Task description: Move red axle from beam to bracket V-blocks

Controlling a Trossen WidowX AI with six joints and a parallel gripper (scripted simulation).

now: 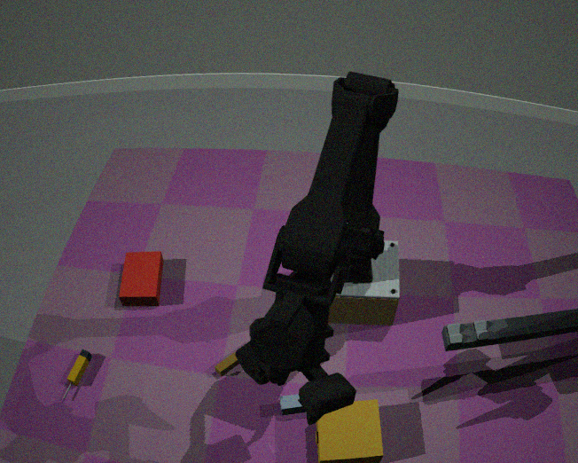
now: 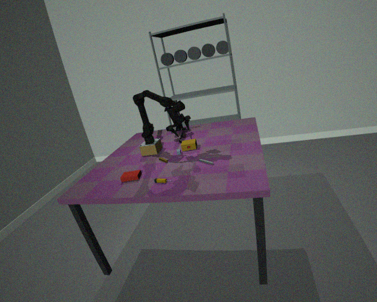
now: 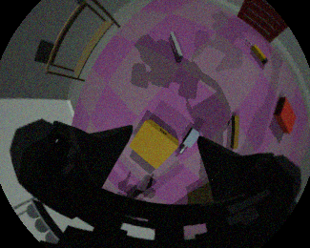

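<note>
Right now my gripper tip is 7 cm past the grey-blue peg, 2 cm to the right of it and 13 cm above it. Round my gripper tip: small yellow screwdriver: 10 cm behind, 42 cm to the right, 14 cm below; brown rod: 17 cm behind, 10 cm to the right, 14 cm below; yellow beam: 9 cm to the left, 12 cm below.
</note>
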